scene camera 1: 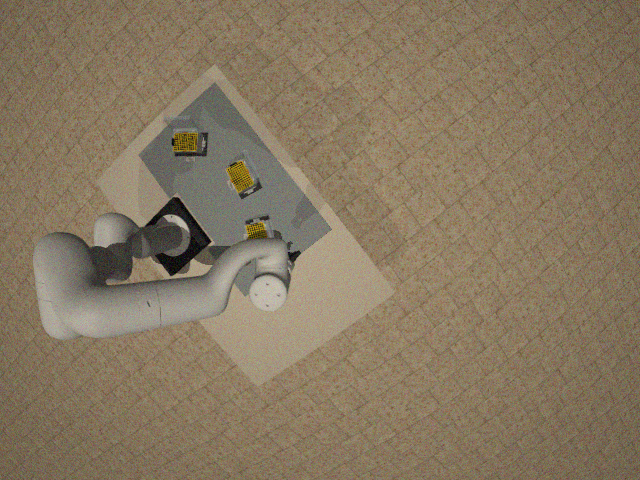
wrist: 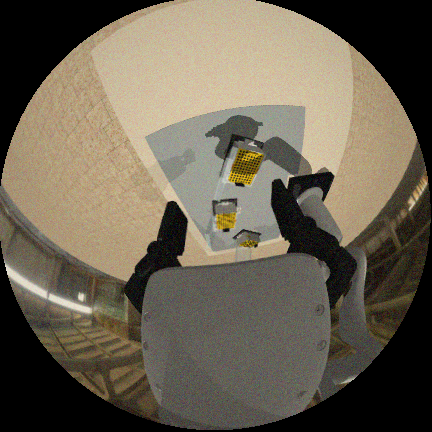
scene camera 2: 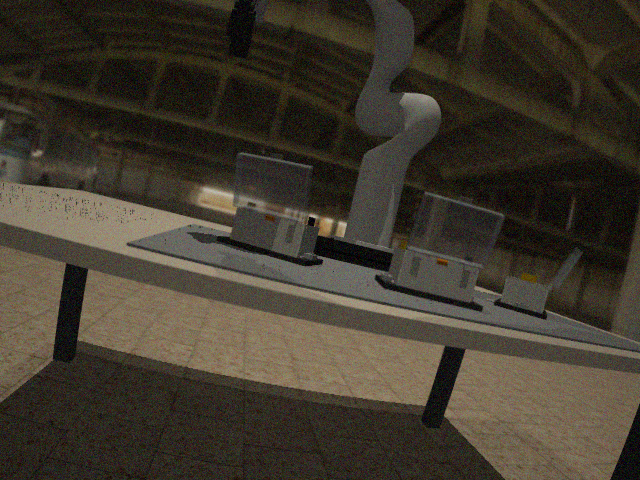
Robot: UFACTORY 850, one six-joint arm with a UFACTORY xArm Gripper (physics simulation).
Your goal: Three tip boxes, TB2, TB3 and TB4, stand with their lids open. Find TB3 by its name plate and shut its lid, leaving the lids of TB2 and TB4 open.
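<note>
Three tip boxes with yellow racks and clear lids stand on the grey mat; their name plates are too small to read. The first box (scene camera 1: 255, 228) (scene camera 2: 258, 229) (wrist: 245, 166) is partly under the arm in scene camera 1. The middle box (scene camera 1: 240, 176) (scene camera 2: 439, 273) (wrist: 226, 220) and the far box (scene camera 1: 185, 142) (scene camera 2: 524, 295) (wrist: 248, 241) stand beyond it. In scene camera 2 all three lids are open, two upright and the far one leaning back. My gripper (scene camera 2: 240, 53) (wrist: 224, 200) is open and empty, high above the table near the first box.
The grey mat (scene camera 1: 206, 180) (scene camera 2: 341, 286) (wrist: 200, 150) lies on the pale table (scene camera 1: 320, 299) (scene camera 2: 144, 268) (wrist: 225, 60). The arm's black base plate (scene camera 1: 200, 241) (wrist: 325, 181) stands beside the mat. The arm's shadow falls around the first box.
</note>
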